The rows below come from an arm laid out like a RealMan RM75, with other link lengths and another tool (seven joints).
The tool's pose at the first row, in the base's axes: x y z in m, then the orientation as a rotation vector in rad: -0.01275 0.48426 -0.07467 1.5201 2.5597 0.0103
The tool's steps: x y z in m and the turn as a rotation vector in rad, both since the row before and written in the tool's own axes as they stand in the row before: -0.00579 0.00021 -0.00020 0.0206 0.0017 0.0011; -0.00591 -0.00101 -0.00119 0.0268 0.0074 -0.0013; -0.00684 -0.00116 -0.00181 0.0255 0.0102 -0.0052; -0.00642 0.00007 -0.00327 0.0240 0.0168 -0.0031; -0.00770 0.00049 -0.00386 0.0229 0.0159 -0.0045; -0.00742 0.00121 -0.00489 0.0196 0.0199 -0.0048; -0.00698 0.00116 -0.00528 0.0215 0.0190 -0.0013; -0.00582 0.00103 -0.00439 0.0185 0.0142 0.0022; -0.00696 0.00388 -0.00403 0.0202 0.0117 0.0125; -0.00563 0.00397 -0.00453 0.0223 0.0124 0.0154; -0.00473 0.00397 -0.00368 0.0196 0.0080 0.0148; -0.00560 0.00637 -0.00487 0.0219 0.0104 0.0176; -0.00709 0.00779 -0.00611 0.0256 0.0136 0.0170; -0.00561 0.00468 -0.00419 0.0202 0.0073 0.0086
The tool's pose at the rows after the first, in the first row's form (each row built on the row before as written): -0.00988 0.47932 -0.07366 1.5294 2.5681 -0.0147; -0.00815 0.47378 -0.07175 1.5399 2.5849 -0.0439; -0.00613 0.46742 -0.06913 1.5459 2.6062 -0.0700; -0.00325 0.46217 -0.06512 1.5569 2.6302 -0.0893; 0.00070 0.45605 -0.06050 1.5652 2.6542 -0.1082; 0.00527 0.45061 -0.05503 1.5739 2.6802 -0.1199; 0.00975 0.44553 -0.04937 1.5873 2.7033 -0.1349; 0.01367 0.44129 -0.04480 -1.5842 -2.6884 0.1480; 0.02069 0.43737 -0.04091 -1.5916 -2.6601 0.1650; 0.02723 0.43460 -0.03672 -1.6017 -2.6279 0.1840; 0.03331 0.43246 -0.03354 -1.6128 -2.6007 0.2030; 0.04209 0.43060 -0.02966 -1.6257 -2.5683 0.2228; 0.05302 0.42792 -0.02500 -1.6351 -2.5319 0.2440; 0.06028 0.42499 -0.02188 -1.6369 -2.5093 0.2631
